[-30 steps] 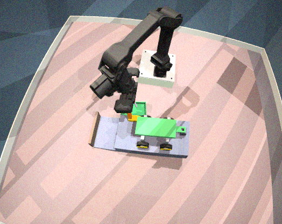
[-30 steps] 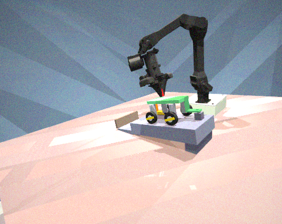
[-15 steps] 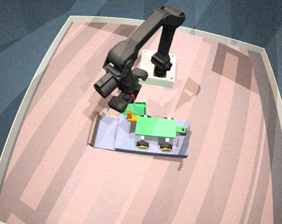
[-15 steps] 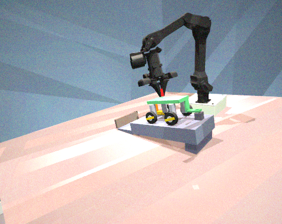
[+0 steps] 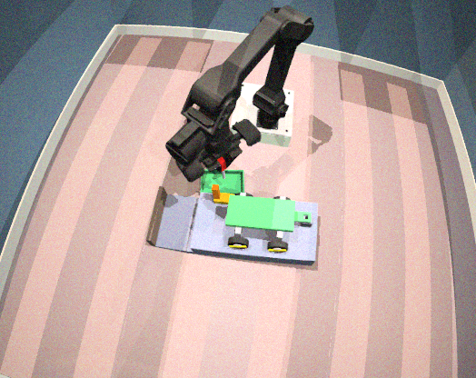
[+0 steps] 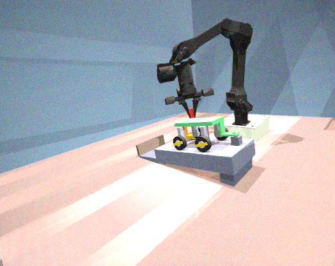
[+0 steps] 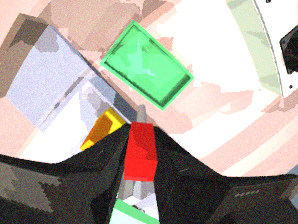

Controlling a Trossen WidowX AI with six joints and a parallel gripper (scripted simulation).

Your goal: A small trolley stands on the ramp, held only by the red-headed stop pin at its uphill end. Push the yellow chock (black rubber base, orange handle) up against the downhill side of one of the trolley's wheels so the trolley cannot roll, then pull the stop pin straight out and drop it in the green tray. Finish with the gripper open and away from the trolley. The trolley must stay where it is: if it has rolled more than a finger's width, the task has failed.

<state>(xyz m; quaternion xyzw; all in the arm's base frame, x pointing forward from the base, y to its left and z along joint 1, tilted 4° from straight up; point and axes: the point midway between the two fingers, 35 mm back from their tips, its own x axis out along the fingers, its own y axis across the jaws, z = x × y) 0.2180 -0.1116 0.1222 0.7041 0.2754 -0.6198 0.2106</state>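
My gripper tip is now 140 mm above the green tray and 30 mm past it. The rest, counted from my gripper tip: trolley (110 mm ahead, 100 mm to the left, 20 mm below); then red-headed stop pin (right at my gripper tip); then chock (50 mm below, 50 mm ahead, 10 mm to the left).
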